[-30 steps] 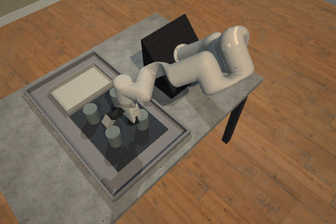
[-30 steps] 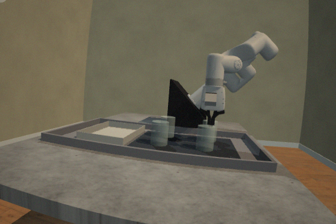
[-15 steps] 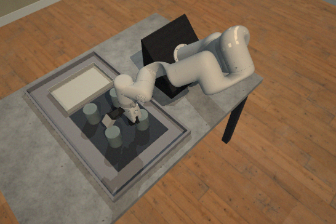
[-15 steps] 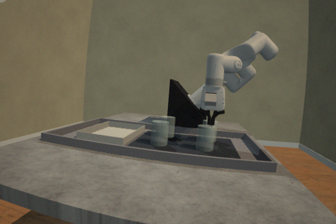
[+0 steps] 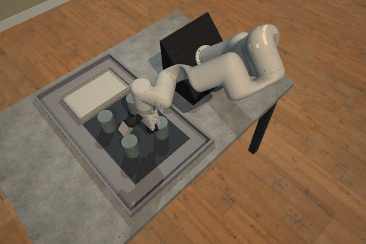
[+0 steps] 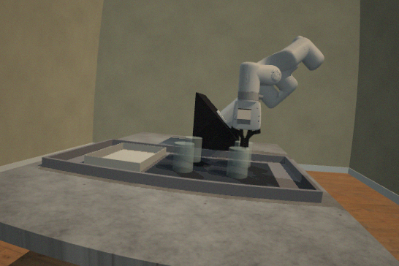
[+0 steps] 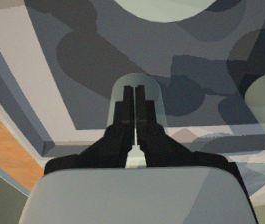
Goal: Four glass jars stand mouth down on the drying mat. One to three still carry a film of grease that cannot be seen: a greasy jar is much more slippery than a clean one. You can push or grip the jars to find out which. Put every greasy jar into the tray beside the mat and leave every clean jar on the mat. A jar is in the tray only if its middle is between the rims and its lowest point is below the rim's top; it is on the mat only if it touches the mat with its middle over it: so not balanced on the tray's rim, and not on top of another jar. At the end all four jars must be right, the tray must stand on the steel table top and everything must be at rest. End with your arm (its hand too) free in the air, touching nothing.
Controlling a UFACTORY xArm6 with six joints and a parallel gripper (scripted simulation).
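The dark mat lies 40 mm ahead of my hand, 90 mm to the right of it and 90 mm below it. From my hand the other things lie so: cream tray: 70 mm ahead, 410 mm to the right, 90 mm below.
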